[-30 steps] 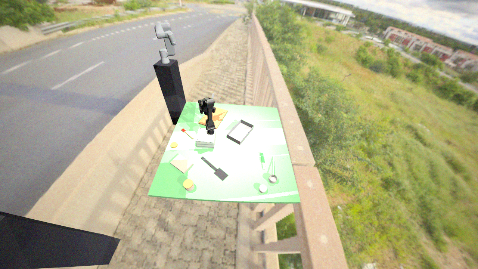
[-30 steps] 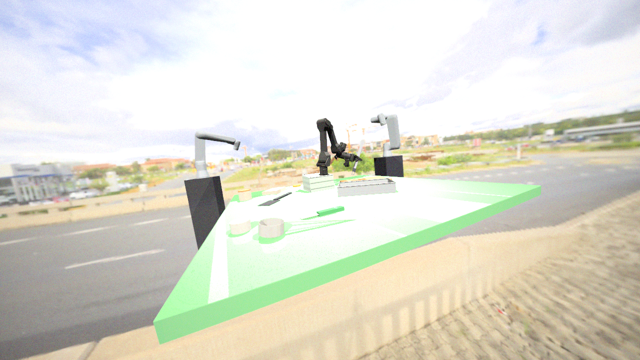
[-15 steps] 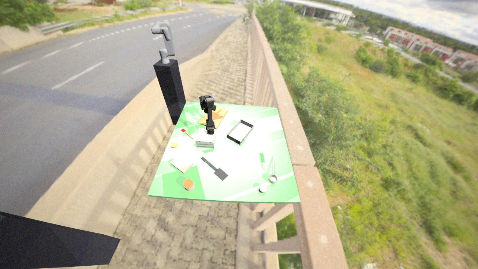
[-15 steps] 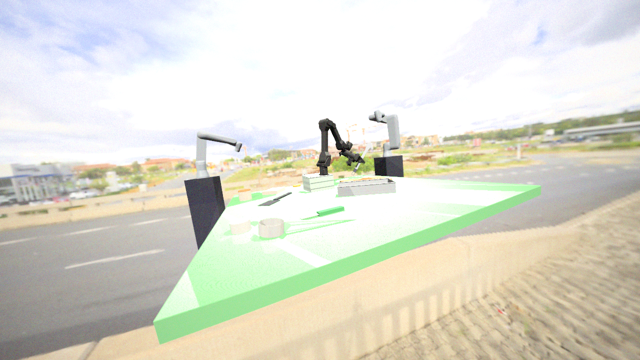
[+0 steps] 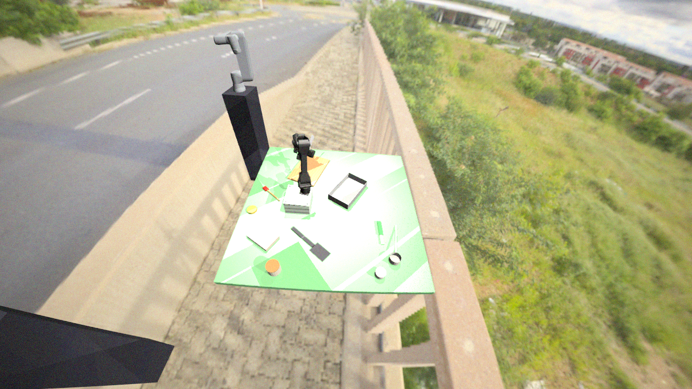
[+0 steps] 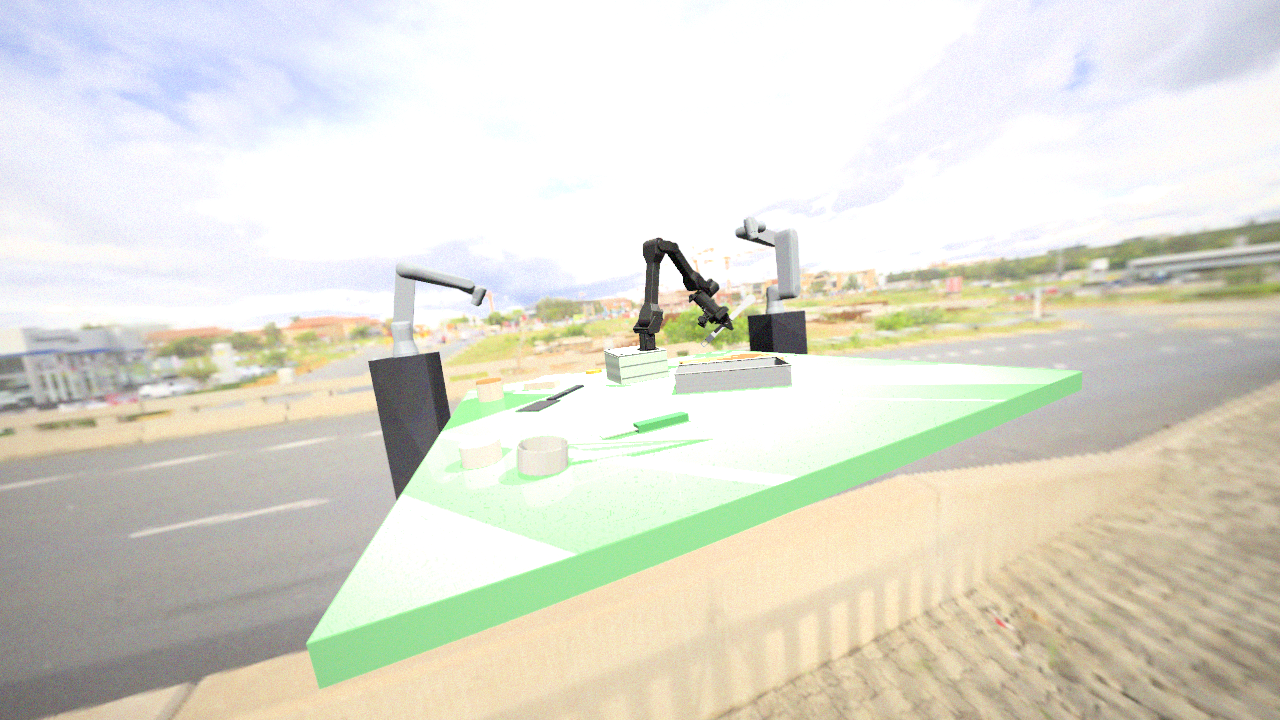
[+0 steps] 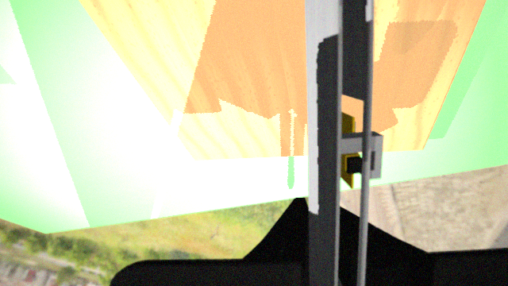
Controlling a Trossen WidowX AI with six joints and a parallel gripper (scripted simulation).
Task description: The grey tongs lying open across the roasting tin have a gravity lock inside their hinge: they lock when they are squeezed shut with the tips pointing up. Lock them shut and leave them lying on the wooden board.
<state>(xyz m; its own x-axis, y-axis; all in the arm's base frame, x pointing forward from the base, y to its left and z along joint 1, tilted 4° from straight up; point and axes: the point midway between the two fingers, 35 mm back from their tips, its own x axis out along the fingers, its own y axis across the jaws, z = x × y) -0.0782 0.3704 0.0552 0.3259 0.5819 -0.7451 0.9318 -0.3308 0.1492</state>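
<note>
Now: gripper tip 5 cm to the left of the yellow latch piece, 2 cm past it and 1 cm below it. From my gripper tip the other things lie so: wooden board: 12 cm below, 4 cm to the right, 1 cm ahead; then orange disc: 55 cm to the right, 30 cm behind, 12 cm below; then grey roasting tin: 37 cm ahead, 25 cm to the right, 10 cm below.
</note>
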